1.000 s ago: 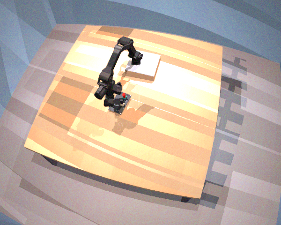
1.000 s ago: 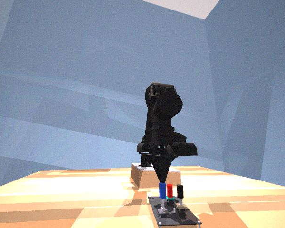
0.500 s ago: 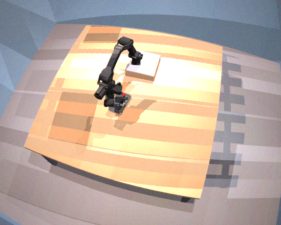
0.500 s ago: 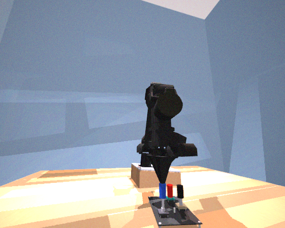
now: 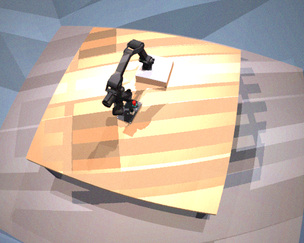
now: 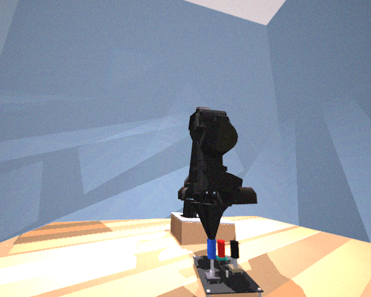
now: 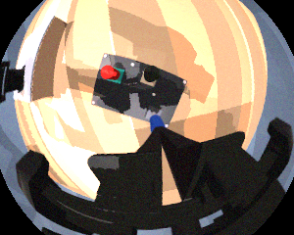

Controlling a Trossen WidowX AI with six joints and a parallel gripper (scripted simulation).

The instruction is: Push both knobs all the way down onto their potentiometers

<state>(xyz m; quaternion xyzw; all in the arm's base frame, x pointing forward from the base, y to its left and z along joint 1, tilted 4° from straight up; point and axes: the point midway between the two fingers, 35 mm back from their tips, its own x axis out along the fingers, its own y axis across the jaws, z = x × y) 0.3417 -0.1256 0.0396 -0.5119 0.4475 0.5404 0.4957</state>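
Right now my gripper tip is 70 mm to the right of the red knob, 60 mm past it and 40 mm above it. Also, from my gripper tip: blue knob: 20 mm below.
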